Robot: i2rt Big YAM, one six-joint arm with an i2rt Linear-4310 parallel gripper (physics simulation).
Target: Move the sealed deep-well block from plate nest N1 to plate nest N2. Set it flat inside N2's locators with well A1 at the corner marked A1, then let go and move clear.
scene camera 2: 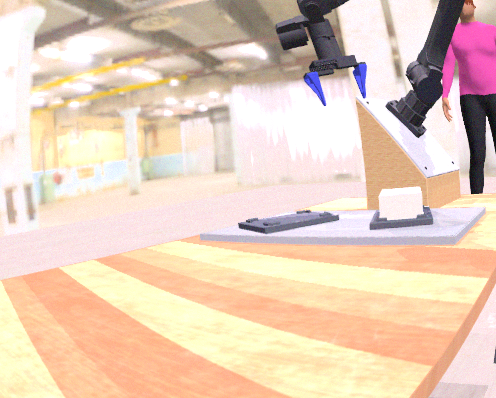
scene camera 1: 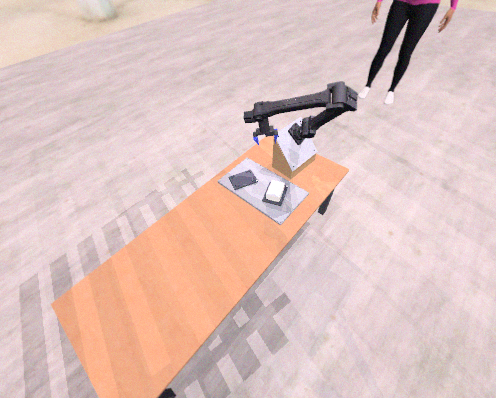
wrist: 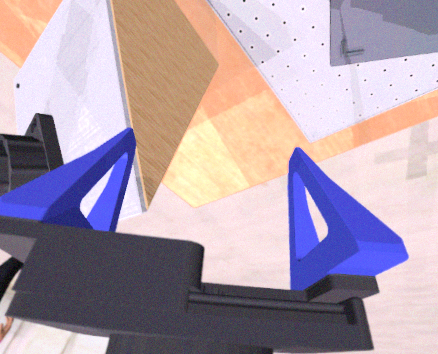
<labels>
The same spot on a grey perforated plate: (wrist: 293, 51) is (scene camera 2: 334, 213).
</labels>
